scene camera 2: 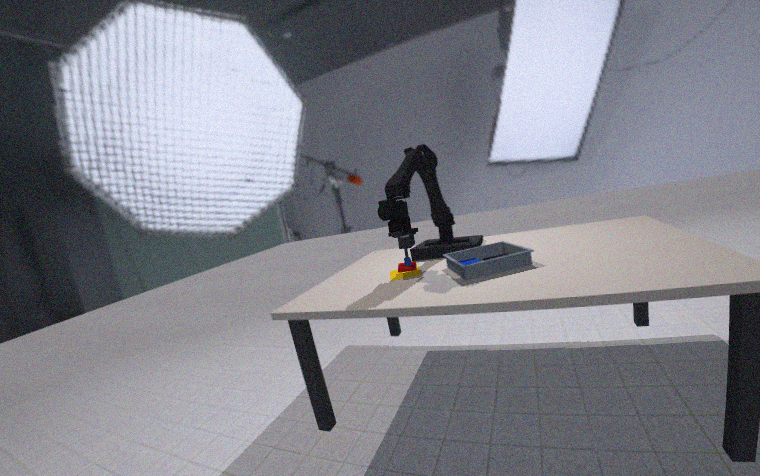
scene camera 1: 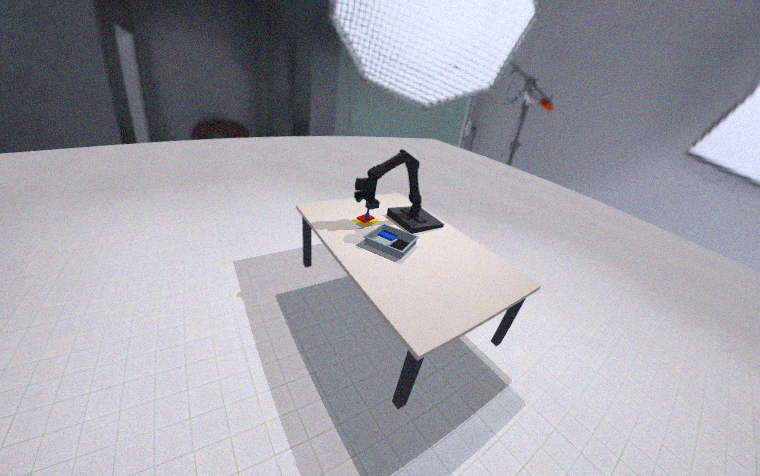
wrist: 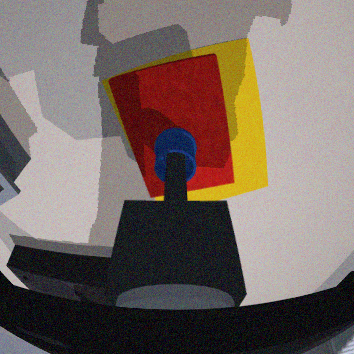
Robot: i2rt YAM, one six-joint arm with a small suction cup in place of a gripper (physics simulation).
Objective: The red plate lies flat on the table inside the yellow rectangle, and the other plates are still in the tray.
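Frame: origin at the arm's base, x ahead, y left, z up, level; millimetres.
Where they show: end effector, tool point: [scene camera 2: 408,267] [scene camera 1: 366,218] [wrist: 175,139]; arm's base, origin of the base link: [scene camera 2: 447,242] [scene camera 1: 413,216].
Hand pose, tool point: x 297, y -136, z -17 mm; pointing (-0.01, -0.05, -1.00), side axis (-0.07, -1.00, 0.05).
Observation:
Things, the pixels of their top centre, and the offset from my tool point. "spot": a spot on its surface instead.
- red plate, middle of its top: [wrist: 178,137] [scene camera 2: 406,264] [scene camera 1: 365,216] 8 mm ahead, 2 mm right, 13 mm up
- yellow rectangle, surface spot: [wrist: 251,140] spot: 18 mm back, 69 mm right, 23 mm down
- grey tray, middle of its top: [scene camera 2: 484,252] [scene camera 1: 392,236] 47 mm ahead, 288 mm left, 26 mm up
- blue plate, middle of its top: [scene camera 2: 465,262] [scene camera 1: 388,234] 4 mm ahead, 213 mm left, 10 mm down
- black plate, middle of its top: [scene camera 1: 400,245] 26 mm ahead, 341 mm left, 11 mm down
The red plate [scene camera 1: 363,218] [scene camera 2: 409,267] [wrist: 182,98] hangs flat on my blue suction cup [scene camera 1: 367,215] [scene camera 2: 407,261] [wrist: 175,147], which grips it near one edge. It sits just over the yellow rectangle [scene camera 1: 372,222] [scene camera 2: 403,276] [wrist: 251,140] near the table's far left corner. In the wrist view yellow shows along the plate's right and near sides. I cannot tell whether the plate touches the table. The grey tray [scene camera 1: 382,247] [scene camera 2: 489,268] [wrist: 10,154] stands beside it and holds a blue plate [scene camera 1: 387,234] [scene camera 2: 469,261] and a black plate [scene camera 1: 399,245].
The arm's black base [scene camera 1: 415,219] [scene camera 2: 446,246] is mounted behind the tray. The table edge [scene camera 2: 350,313] runs close to the left of the rectangle. A lamp stand [scene camera 1: 522,118] stands on the floor far behind.

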